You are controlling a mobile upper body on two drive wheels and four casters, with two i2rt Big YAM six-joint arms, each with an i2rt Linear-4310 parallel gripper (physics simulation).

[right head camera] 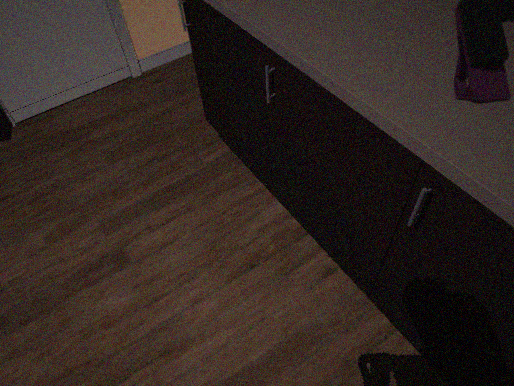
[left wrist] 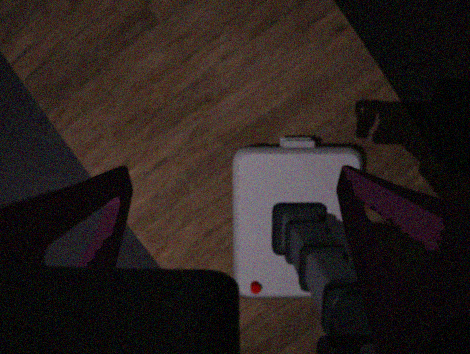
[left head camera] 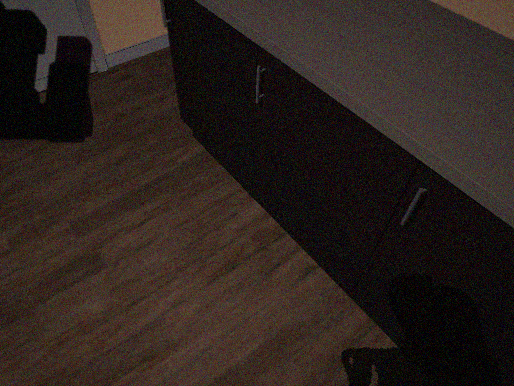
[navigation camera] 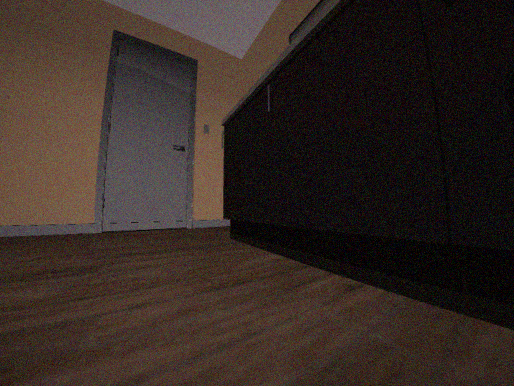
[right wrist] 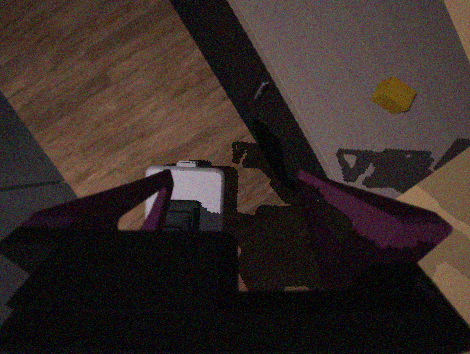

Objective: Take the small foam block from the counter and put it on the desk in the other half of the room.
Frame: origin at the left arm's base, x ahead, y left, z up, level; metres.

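Where they show: left gripper, fingertip midpoint: (left wrist: 234, 177) (left head camera: 27, 127); right gripper, fingertip midpoint: (right wrist: 235, 176).
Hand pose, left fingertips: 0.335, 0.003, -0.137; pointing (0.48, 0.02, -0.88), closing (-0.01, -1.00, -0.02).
After its pixels a point has its place, as x, y, z.
A small yellow block (right wrist: 393, 95) {0.588, -0.930, -0.455} lies on the grey counter (right wrist: 320, 75) {0.641, -0.729, -0.500} (left head camera: 425, 90) {0.878, -0.629, -0.500} (right head camera: 380, 75) {0.921, -0.515, -0.500}, at the upper right of the right wrist view. My right gripper (right wrist: 235, 176) {0.360, -0.459, -0.122} is open and empty; the block lies beyond its fingers, well apart from them. Part of this gripper shows over the counter in the right head camera. My left gripper (left wrist: 234, 177) {0.335, 0.003, -0.137} is open and empty, away from the counter. Part of it shows at the upper left of the left head camera. I cannot identify the desk in these views.
Dark cabinet fronts (left head camera: 300, 150) {0.989, -0.369, -0.816} (right head camera: 320, 150) {0.956, -0.392, -0.787} (navigation camera: 340, 150) {0.880, -0.447, -1.010} with bar handles stand under the counter. A grey door (navigation camera: 150, 140) {2.079, 1.034, -0.455} (right head camera: 60, 50) {2.109, 0.991, -1.078} is in the far wall. A grey surface (left wrist: 30, 135) {0.385, 0.901, -1.190} borders the floor opposite the counter. My white base (left wrist: 260, 200) {0.114, -0.073, -1.150} (right wrist: 210, 190) {0.176, -0.393, -1.150} shows below the grippers.
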